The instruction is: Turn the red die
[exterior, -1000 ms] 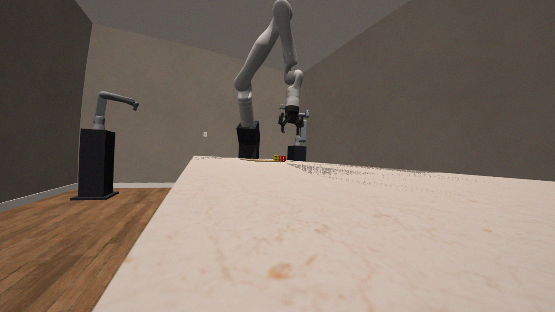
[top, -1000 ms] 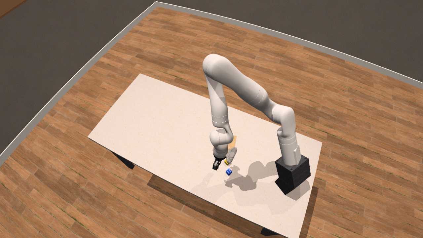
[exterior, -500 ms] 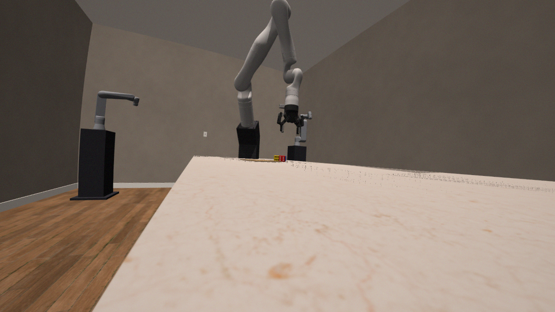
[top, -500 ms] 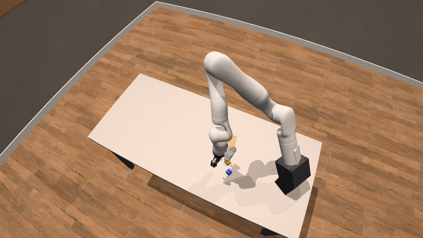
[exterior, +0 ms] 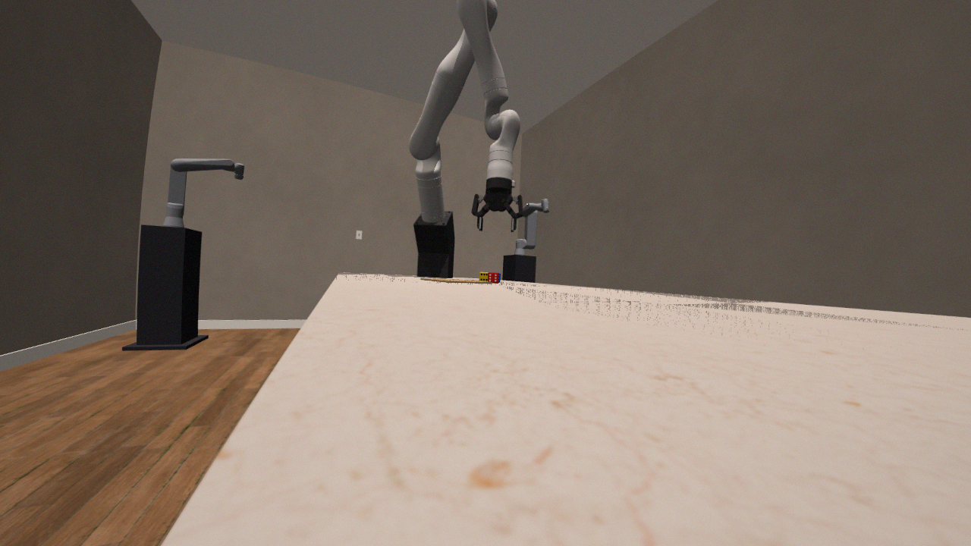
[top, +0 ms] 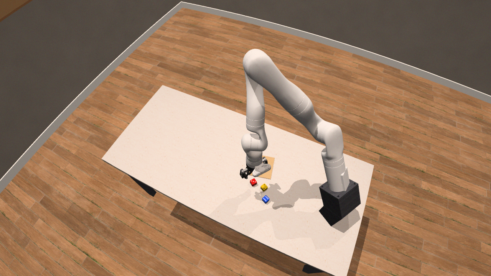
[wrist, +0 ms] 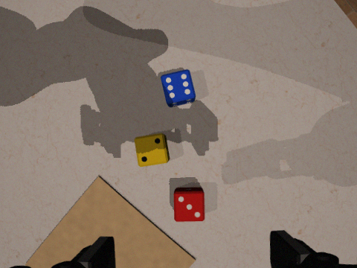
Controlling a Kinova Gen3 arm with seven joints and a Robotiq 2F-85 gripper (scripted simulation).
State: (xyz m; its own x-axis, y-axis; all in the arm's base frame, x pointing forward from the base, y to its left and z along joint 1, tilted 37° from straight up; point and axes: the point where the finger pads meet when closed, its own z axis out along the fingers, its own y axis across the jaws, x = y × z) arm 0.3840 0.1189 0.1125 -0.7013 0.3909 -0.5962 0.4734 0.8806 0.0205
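My hand is 140 mm above the red die. Round my hand: blue die 140 mm below, 100 mm behind, 60 mm to the left; yellow die 140 mm below, 70 mm behind; tan mat 150 mm below, 120 mm to the right, 10 mm ahead.
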